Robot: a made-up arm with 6 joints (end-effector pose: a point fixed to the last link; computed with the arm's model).
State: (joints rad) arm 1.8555 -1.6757 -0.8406 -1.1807 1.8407 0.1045
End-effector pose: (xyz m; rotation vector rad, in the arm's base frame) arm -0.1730 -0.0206 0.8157 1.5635 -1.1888 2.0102
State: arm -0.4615 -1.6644 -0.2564 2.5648 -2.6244 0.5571
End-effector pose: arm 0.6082 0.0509 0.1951 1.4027 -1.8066 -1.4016
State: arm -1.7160 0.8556 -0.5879 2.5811 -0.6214 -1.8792
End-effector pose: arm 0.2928 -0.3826 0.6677 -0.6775 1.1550 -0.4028
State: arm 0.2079 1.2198 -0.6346 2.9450 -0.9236 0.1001
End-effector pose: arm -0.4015 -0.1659 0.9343 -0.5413 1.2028 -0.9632
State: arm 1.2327 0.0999 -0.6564 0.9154 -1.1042 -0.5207
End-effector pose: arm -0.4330 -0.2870 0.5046 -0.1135 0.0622 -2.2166
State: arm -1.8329 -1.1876 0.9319 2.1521 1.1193 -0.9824
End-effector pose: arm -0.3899 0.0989 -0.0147 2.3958 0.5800 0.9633
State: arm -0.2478 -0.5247 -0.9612 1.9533 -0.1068 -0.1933
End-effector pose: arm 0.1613 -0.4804 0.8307 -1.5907 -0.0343 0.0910
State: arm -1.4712 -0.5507 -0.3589 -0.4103 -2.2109 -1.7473
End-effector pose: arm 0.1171 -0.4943 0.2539 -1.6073 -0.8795 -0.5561
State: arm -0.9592 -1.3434 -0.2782 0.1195 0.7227 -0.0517
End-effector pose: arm 0.3294 -0.0270 0.2642 -2.5447 -0.9269 1.2551
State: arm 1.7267 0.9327 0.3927 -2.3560 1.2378 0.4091
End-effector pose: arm -0.2096 -0.5244 0.0849 0.2614 -1.8013 -1.2766
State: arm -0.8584 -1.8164 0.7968 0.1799 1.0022 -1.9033
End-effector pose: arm 0.1685 0.4470 0.0533 -0.0677 0.4219 -2.7809
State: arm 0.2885 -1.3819 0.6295 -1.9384 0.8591 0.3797
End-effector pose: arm 0.5887 0.0057 0.3891 0.5395 0.0880 1.4059
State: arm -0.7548 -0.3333 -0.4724 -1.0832 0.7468 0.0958
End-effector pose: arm 0.3014 -0.4027 0.3164 1.3102 -0.2446 -0.0531
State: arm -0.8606 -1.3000 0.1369 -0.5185 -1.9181 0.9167
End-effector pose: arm 0.4546 0.0998 0.2398 -1.8528 1.5250 -1.5913
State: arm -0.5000 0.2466 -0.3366 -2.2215 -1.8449 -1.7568
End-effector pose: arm -0.0074 -0.3904 0.7410 1.3093 1.5499 -0.6479
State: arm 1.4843 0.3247 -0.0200 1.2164 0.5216 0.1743
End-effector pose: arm -0.3417 -0.3469 0.6116 -2.0486 0.4282 -1.3396
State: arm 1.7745 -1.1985 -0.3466 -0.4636 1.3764 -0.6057
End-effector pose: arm -0.2568 -0.0366 0.8029 2.2376 -0.4350 1.6113
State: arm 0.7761 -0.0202 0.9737 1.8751 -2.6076 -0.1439
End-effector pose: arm 0.2517 -0.5839 0.6940 -0.1800 2.7406 -0.9079
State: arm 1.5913 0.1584 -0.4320 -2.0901 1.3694 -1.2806
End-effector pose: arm -0.3669 -0.4344 0.6524 -0.1502 2.2067 -1.0929
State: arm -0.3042 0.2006 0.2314 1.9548 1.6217 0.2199
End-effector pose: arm 0.2319 -0.5062 0.7461 -1.6295 -0.5600 1.2108
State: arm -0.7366 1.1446 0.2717 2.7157 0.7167 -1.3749
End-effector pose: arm -0.0447 -0.5437 0.7544 -0.1844 0.3555 -0.0460
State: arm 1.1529 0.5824 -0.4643 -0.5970 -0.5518 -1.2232
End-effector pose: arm -0.3478 -0.1674 0.5132 1.3283 -1.0284 2.3654
